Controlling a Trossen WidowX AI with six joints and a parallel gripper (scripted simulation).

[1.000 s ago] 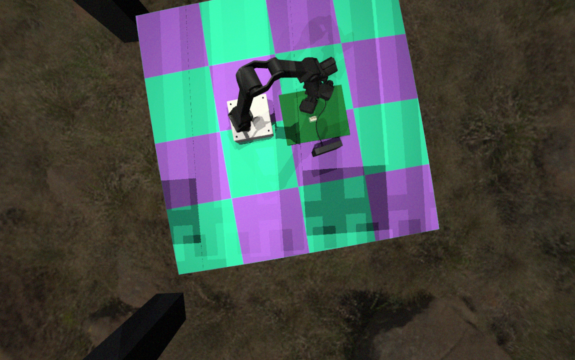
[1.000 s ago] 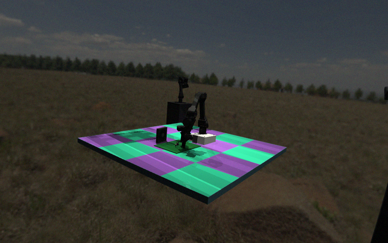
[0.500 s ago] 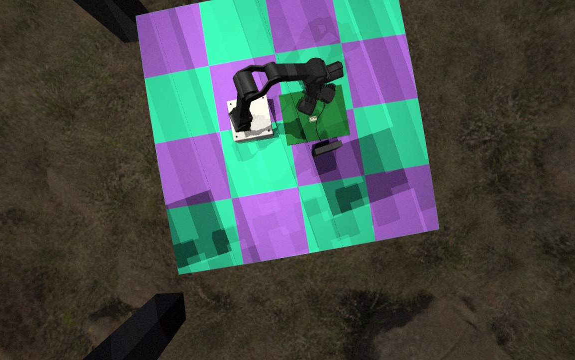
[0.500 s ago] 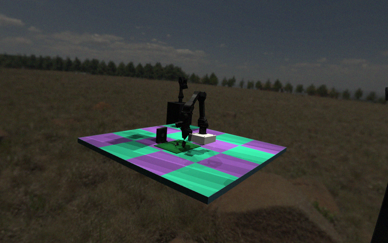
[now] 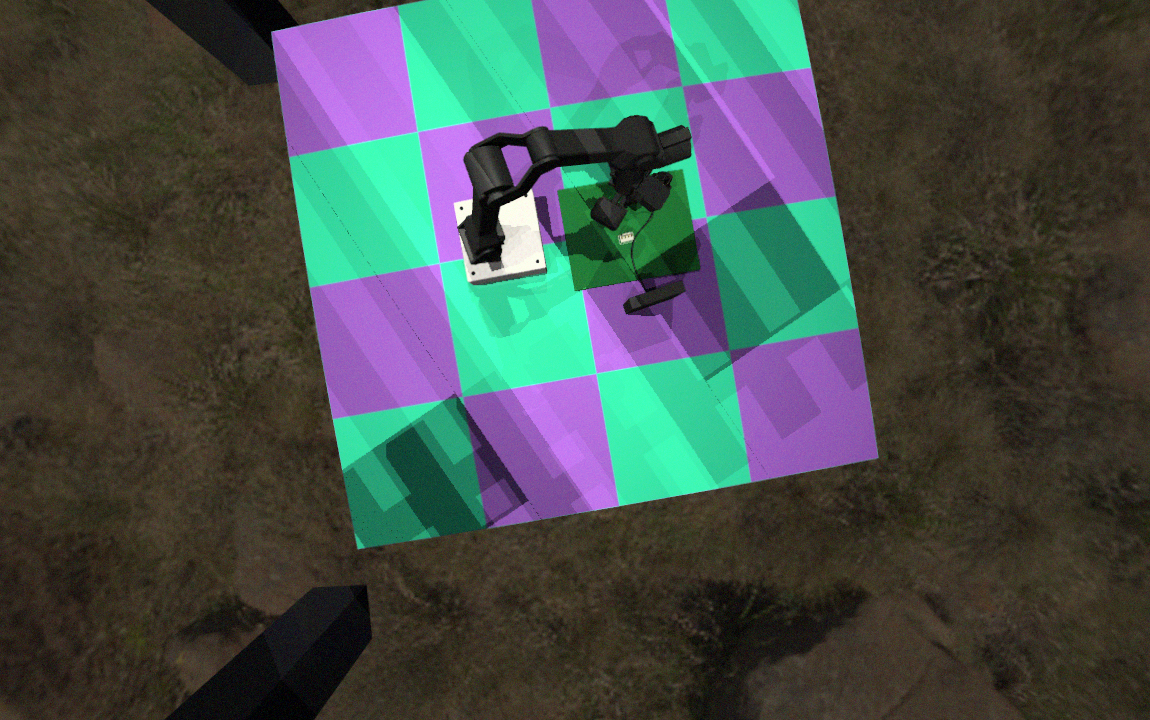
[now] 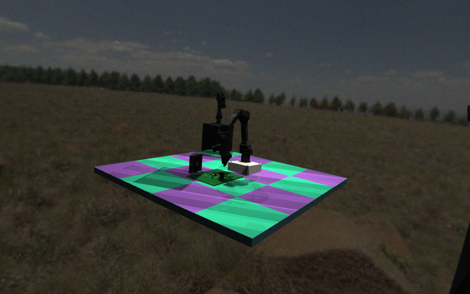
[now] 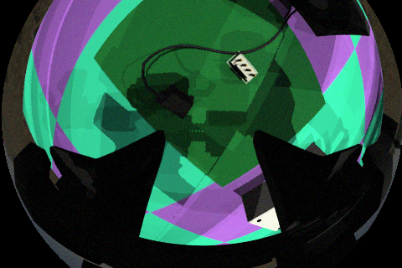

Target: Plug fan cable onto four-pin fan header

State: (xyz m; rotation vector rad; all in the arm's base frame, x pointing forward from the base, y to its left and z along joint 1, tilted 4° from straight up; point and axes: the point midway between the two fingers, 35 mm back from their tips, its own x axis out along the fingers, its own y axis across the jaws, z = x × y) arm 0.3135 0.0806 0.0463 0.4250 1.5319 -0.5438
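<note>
The dark plug is 70 mm below my gripper tip, 30 mm ahead of it and 20 mm to the left of it. Also, from my gripper tip: green board: 100 mm below, 40 mm to the right, 20 mm ahead; four-pin header: 90 mm below, 60 mm to the right, 10 mm ahead; black fan: 210 mm to the right, 50 mm ahead, 30 mm below.
</note>
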